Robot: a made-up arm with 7 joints.
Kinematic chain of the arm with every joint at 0, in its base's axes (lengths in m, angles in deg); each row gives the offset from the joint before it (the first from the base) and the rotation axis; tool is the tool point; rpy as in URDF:
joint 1: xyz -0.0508 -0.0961 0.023 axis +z
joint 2: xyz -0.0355 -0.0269 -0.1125 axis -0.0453 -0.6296 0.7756
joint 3: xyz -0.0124 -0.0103 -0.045 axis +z
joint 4: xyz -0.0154 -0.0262 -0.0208 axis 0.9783 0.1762 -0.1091
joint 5: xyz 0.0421 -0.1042 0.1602 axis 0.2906 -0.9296 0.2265
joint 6: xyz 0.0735 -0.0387 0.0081 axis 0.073 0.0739 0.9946
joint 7: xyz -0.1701 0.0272 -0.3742 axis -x
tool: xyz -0.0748 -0.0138 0.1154 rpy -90 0 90
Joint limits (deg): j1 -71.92..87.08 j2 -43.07..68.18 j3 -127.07..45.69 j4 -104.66..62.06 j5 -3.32..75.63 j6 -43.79..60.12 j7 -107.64..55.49
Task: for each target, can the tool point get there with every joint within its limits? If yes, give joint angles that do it. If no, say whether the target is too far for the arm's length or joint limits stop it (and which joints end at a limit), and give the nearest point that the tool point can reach.
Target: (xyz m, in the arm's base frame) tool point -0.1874 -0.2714 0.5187
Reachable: no: joint limits stop it (at a limit: joint 2, joint 5, joint 6, joint 7) | nearest point -0.1647 -0.2423 0.3218 | short by 0.200 m
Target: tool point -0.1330 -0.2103 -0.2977
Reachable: yes | joints 19.28 7.58 -4.62 21.03 11.61 -20.92 -12.13
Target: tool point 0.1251 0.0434 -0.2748
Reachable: yes | joints 44.15 39.18 -34.82 33.04 56.80 -15.02 -62.59
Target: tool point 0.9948 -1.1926 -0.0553
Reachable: no: too far | nearest point 0.3421 -0.5429 -0.1141 | short by 0.923 m
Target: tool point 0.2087 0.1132 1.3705
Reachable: no: too far | nearest point 0.1174 0.0396 0.3269 | short by 1.050 m
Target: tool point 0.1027 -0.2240 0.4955
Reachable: no: joint limits stop it (at a limit: joint 2, joint 5, joint 6) | nearest point 0.1035 -0.2247 0.3276 | short by 0.168 m
